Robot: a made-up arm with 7 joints.
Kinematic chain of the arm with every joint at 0, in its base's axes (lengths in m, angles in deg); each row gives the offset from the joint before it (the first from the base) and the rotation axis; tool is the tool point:
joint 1: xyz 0 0.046 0 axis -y
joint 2: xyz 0 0.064 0 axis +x
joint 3: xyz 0 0 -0.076 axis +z
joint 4: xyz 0 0 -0.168 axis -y
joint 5: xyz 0 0 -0.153 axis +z
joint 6: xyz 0 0 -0.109 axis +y
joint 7: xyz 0 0 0 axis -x
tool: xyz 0 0 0
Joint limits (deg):
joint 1: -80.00..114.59
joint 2: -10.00..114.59
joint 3: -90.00..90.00
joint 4: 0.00..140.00
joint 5: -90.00..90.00
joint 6: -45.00..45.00
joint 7: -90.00..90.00
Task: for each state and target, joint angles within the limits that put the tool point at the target. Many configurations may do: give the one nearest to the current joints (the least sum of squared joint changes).
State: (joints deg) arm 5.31 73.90 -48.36 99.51 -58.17 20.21 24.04
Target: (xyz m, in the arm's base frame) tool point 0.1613 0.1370 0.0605
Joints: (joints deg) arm 41.86 73.52 -18.06 139.88 -58.17 20.21 24.04
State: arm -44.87 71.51 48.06 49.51 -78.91 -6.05 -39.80
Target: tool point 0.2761 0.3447 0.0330
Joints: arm -45.27 94.92 49.27 88.11 -78.91 -6.05 -39.80
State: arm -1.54 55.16 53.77 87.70 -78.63 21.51 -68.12
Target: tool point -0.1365 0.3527 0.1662
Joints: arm 39.40 78.92 90.00 100.37 -78.63 21.51 -68.12
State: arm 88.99 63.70 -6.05 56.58 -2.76 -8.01 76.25
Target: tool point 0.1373 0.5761 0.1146
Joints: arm 101.80 72.01 -4.18 18.77 -2.76 -8.01 76.25
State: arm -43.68 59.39 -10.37 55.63 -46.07 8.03 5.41
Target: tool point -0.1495 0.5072 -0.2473
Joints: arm -55.64 59.42 -11.47 27.80 -46.07 8.03 5.41
